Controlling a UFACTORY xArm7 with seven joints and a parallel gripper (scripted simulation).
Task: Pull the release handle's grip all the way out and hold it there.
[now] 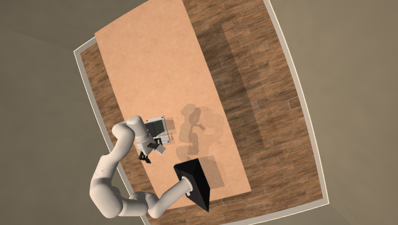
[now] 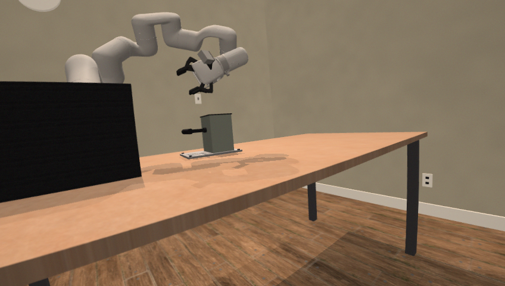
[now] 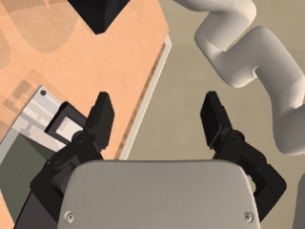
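The grey base plate is 29 cm below my hand, 12 cm ahead of it and 7 cm to the left of it.
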